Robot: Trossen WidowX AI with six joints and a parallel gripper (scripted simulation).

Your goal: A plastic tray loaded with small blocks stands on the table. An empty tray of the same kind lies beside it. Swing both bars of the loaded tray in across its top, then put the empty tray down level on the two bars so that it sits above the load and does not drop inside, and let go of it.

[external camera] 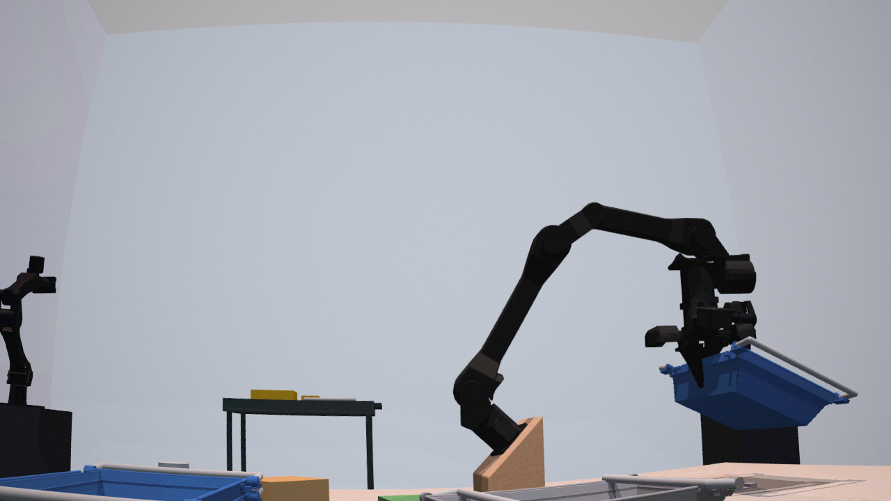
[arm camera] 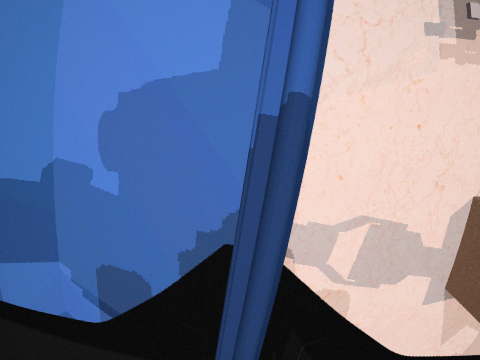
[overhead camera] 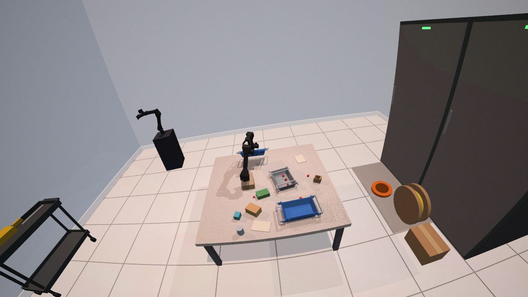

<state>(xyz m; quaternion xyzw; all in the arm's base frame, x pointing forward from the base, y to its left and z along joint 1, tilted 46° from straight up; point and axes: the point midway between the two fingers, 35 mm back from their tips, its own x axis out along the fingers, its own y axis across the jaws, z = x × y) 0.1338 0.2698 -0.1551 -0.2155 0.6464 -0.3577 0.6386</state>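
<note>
Right now the tray is 20 mm ahead of my gripper tip, 80 mm to the left of it and 10 mm below it. Round my gripper tip: teal cube: 260 mm behind, 680 mm to the right, 150 mm below; then grey cylinder: 250 mm behind, 850 mm to the right, 140 mm below; then green block: 470 mm to the right, 160 mm below.
</note>
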